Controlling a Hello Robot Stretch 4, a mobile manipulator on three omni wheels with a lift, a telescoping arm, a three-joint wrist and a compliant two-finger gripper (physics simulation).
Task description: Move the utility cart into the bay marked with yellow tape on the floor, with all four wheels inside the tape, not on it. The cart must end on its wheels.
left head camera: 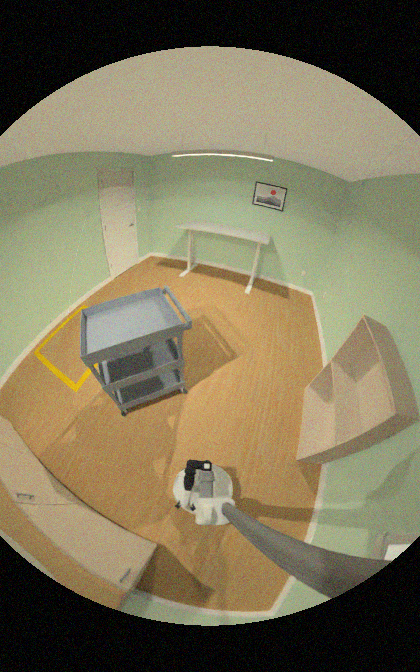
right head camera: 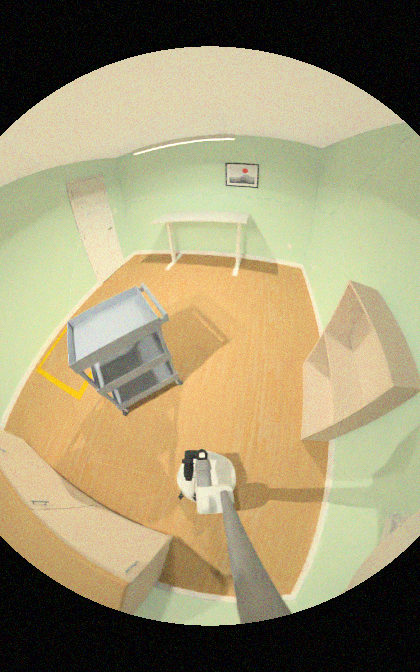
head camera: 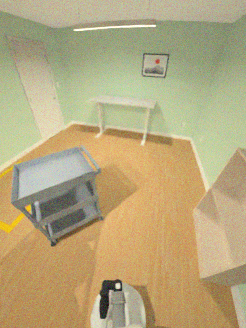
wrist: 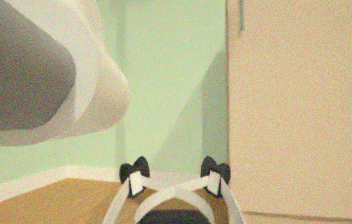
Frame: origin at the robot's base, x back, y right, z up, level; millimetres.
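Where they show: gripper, fingertip midpoint: (left head camera: 184, 510) (right head camera: 187, 500) (wrist: 175, 169).
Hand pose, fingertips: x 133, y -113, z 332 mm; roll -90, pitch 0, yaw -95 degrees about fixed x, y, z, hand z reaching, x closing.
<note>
After its pixels a point has its place.
The grey three-tier utility cart (head camera: 55, 172) {x -920, y -547, z 767 mm} (left head camera: 132, 322) {x -917, y -515, z 767 mm} (right head camera: 115, 327) {x -890, y -496, z 766 mm} stands upright on its wheels, ahead and to the left in the head views. The yellow tape bay (head camera: 9, 228) {x -744, y -1361, z -27 mm} (left head camera: 56, 372) {x -857, y -1736, z -27 mm} (right head camera: 59, 384) {x -859, y -1741, z -26 mm} lies on the floor to its left, near the left wall; the cart hides part of the outline. The cart's visible near wheels are on bare floor, right of the tape. My gripper (wrist: 175, 169) {x 133, y -113, z 332 mm} is open in the wrist view, with its fingers apart and nothing between them. The cart does not show in the wrist view.
A long low cabinet (left head camera: 75, 520) {x 357, y -724, z 458 mm} (right head camera: 90, 525) {x 371, y -680, z 507 mm} (wrist: 295, 110) {x 436, y -475, z 415 mm} stands at the near left. An open beige shelf unit (head camera: 225, 272) {x -163, y 834, z 368 mm} (left head camera: 405, 400) {x -211, y 978, z 1033 mm} (right head camera: 400, 370) {x -216, y 935, z 1033 mm} is at the right wall. A white table (head camera: 125, 102) {x -2965, y 234, z 923 mm} (left head camera: 225, 233) {x -2842, y 186, z 915 mm} (right head camera: 200, 218) {x -2908, y 167, z 923 mm} stands at the far wall, right of a door (head camera: 35, 82) {x -3258, y -1753, z 1313 mm} (left head camera: 119, 225) {x -3354, y -1721, z 944 mm} (right head camera: 95, 225) {x -3334, y -1728, z 1079 mm}.
</note>
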